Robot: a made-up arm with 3 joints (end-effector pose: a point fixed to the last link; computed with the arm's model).
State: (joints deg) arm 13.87 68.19 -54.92
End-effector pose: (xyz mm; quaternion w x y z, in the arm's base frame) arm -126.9 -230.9 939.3 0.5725 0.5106 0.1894 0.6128
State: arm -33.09 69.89 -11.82
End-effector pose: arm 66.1 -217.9 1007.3 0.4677 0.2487 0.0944 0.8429
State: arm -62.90 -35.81 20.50
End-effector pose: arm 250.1 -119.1 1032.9 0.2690 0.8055 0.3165 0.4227
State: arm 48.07 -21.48 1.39
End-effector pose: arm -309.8 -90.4 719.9 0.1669 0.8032 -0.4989 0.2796
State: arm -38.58 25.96 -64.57
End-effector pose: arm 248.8 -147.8 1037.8 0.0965 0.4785 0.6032 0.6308
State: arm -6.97 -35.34 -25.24
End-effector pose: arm 43.4 -271.2 821.0 0.0581 -0.8922 -0.0999 -0.4366
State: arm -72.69 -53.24 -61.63
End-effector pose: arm 339.7 35.7 913.1 0.3393 -0.6289 -0.6907 -0.1105
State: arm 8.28 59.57 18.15
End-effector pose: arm -169.3 -189.4 833.3 0.6399 0.3265 -0.3517 0.6002
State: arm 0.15 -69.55 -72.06
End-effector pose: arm 51.7 -148.9 733.2 0.5809 -0.6971 -0.1733 -0.3829
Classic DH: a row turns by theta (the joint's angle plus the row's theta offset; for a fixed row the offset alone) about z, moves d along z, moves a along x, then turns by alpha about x. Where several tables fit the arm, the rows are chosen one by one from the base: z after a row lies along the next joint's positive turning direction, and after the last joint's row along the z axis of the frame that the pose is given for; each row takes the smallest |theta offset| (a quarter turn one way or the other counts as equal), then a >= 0, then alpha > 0; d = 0 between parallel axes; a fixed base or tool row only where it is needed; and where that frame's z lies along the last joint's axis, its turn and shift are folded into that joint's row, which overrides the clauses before.
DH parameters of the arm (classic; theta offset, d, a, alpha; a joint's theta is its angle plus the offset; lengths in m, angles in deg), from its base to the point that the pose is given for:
base (fixed): -82.81 0.8942 -0.1301 -152.1
joint 1: -31.29 0.0138 0.2125 -91.96
joint 2: -15.16 0.1752 0.0197 68.32
joint 3: 81.42 0.0044 0.1292 75.55
tool (fixed): -111.01 0.0183 0 0

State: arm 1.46 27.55 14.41
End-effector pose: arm -119.2 -232.3 862.0 0.5036 0.5820 -0.2726 0.5774
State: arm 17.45 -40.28 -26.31
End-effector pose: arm -103.6 -236.8 735.5 0.1086 -0.8939 0.1078 -0.4214
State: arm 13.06 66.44 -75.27
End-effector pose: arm -76.5 -233.0 955.2 0.4830 0.5517 0.3464 0.5851
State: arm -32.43 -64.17 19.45
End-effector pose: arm 118.8 -237.9 931.0 0.1428 0.9639 0.1434 0.1730
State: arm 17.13 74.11 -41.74
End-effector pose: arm -175.9 -208.9 918.1 0.6555 0.4518 0.0721 0.6008
